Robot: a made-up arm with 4 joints. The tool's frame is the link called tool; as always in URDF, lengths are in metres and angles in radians. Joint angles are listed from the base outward.
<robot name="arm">
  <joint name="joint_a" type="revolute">
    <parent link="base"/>
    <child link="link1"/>
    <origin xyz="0 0 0.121" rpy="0 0 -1.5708"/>
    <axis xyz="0 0 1"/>
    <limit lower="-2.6" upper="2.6"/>
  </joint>
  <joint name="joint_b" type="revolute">
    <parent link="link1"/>
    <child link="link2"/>
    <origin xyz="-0.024 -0.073 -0.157" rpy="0 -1.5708 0"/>
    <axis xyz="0 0 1"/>
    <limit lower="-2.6" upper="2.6"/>
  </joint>
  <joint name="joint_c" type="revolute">
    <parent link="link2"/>
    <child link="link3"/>
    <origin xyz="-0.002 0.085 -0.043" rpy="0 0 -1.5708"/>
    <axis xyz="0 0 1"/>
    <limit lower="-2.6" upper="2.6"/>
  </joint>
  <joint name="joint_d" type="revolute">
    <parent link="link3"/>
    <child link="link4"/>
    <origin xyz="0.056 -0.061 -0.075" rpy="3.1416 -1.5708 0"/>
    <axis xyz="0 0 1"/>
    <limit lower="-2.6" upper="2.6"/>
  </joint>
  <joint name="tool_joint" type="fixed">
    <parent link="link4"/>
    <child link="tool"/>
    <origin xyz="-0.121 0.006 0.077" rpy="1.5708 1.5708 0"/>
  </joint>
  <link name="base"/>
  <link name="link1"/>
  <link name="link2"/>
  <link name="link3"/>
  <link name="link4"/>
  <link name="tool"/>
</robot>
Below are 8 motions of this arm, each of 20 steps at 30 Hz.
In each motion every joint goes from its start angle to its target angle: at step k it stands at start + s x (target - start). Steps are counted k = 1, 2, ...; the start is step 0. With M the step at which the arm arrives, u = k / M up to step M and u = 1 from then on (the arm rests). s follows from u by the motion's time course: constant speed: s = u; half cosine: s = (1 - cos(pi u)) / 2; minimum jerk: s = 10 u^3 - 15 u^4 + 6 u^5.
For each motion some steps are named. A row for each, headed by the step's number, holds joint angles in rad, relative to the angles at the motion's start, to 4 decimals.
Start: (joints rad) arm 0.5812 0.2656 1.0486 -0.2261
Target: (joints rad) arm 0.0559 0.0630 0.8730 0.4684
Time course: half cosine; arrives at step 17
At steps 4, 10, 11, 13, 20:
4: -0.0685 -0.0264 -0.0229 0.0906
10: -0.3345 -0.1290 -0.1118 0.4423
11: -0.3797 -0.1465 -0.1269 0.5020
13: -0.4568 -0.1762 -0.1527 0.6039
20: -0.5253 -0.2026 -0.1756 0.6945

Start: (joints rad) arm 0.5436 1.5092 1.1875 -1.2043
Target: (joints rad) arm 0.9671 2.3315 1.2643 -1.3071
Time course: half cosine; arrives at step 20
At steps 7, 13, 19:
7: 0.1156 0.2245 0.0210 -0.0281
13: 0.3079 0.5978 0.0558 -0.0747
19: 0.4209 0.8172 0.0763 -0.1022

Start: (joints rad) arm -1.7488 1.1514 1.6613 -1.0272
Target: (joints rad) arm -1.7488 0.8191 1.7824 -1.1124
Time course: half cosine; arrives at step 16
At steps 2, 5, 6, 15, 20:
2: 0.0000 -0.0126 0.0046 -0.0032
5: 0.0000 -0.0738 0.0269 -0.0189
6: 0.0000 -0.1026 0.0374 -0.0263
15: 0.0000 -0.3291 0.1199 -0.0844
20: 0.0000 -0.3323 0.1211 -0.0852

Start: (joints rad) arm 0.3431 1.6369 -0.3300 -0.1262
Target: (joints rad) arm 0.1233 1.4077 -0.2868 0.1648
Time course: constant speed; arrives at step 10
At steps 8, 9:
8: -0.1758 -0.1834 0.0346 0.2328
9: -0.1978 -0.2063 0.0389 0.2619

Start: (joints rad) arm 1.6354 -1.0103 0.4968 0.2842
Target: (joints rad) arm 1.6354 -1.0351 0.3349 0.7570
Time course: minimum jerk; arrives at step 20
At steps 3, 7, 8, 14, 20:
3: 0.0000 -0.0007 -0.0043 0.0126
7: 0.0000 -0.0058 -0.0381 0.1112
8: 0.0000 -0.0079 -0.0514 0.1501
14: 0.0000 -0.0208 -0.1355 0.3957
20: 0.0000 -0.0248 -0.1619 0.4728

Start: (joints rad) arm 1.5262 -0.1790 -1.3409 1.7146
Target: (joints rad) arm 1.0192 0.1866 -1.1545 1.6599
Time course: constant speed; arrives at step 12
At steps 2, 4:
2: -0.0845 0.0609 0.0311 -0.0091
4: -0.1690 0.1219 0.0621 -0.0182

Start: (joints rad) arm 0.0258 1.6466 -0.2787 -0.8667
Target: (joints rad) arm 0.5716 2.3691 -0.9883 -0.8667
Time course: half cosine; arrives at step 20
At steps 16, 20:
16: 0.4937 0.6535 -0.6418 0.0000
20: 0.5458 0.7225 -0.7096 0.0000

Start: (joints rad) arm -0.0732 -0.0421 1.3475 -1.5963
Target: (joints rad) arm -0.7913 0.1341 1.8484 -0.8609
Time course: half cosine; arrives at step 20
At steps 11, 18, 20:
11: -0.4152 0.1019 0.2896 0.4252
18: -0.7005 0.1719 0.4886 0.7174
20: -0.7181 0.1762 0.5009 0.7354

